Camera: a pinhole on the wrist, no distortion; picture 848 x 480 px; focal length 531.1 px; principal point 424.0 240.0 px. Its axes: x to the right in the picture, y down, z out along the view. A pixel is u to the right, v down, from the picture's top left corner.
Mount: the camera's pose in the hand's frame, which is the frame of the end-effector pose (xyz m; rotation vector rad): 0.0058 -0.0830 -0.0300 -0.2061 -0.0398 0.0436
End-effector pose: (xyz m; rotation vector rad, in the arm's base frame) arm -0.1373 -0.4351 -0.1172 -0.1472 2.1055 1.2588
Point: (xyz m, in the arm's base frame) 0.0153 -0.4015 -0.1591
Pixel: 117 168
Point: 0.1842 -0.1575 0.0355
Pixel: 95 421
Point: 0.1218 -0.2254 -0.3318
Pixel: 398 24
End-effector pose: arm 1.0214 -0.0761 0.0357 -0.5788 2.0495 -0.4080
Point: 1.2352 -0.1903 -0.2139
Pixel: 655 214
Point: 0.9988 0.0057 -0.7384
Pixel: outside the picture
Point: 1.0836 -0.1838 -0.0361
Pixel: 773 175
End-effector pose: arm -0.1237 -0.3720 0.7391 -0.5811 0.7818 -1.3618
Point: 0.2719 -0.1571 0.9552
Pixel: 196 355
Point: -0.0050 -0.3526 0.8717
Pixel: 345 284
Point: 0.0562 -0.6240 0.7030
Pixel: outside the picture
